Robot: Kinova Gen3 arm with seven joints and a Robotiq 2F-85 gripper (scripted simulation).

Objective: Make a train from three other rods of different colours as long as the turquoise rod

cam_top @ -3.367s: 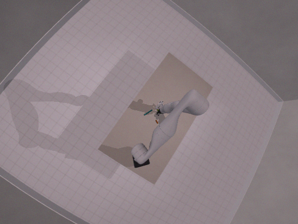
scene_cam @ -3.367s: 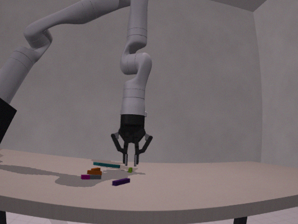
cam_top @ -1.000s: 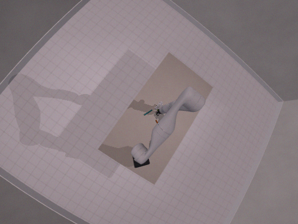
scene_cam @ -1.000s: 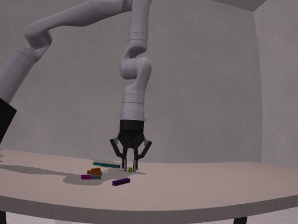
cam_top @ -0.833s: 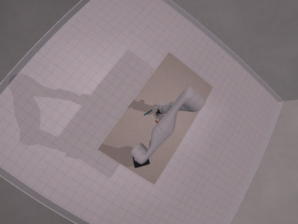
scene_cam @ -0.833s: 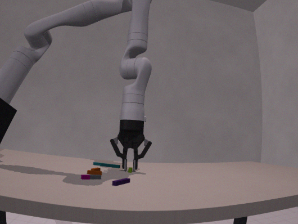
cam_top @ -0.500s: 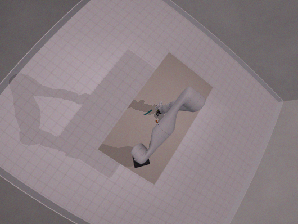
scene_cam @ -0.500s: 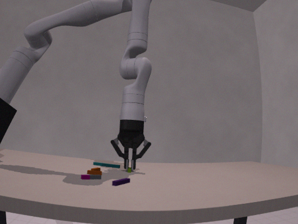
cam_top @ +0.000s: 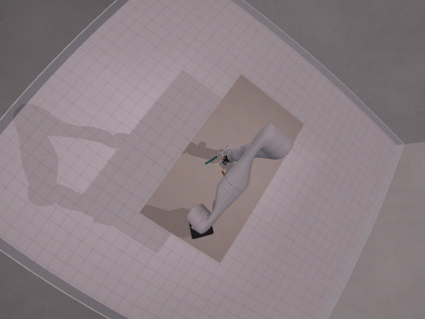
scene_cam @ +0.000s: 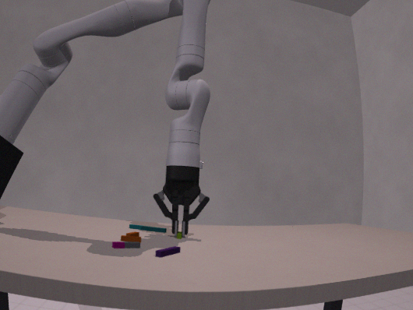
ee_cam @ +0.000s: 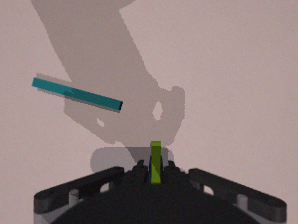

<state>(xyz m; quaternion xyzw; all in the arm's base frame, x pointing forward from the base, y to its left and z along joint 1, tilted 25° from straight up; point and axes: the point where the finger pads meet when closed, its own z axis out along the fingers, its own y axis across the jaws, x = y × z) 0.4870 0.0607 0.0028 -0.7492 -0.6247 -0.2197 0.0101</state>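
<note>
My gripper is now 100 mm past the grey rod, 160 mm to the left of it and 20 mm above it. Round my hand: lime rod: 20 mm below; then purple rod: 30 mm behind, 200 mm to the right, 20 mm below; then turquoise rod: 80 mm behind, 90 mm to the left, 20 mm below.
</note>
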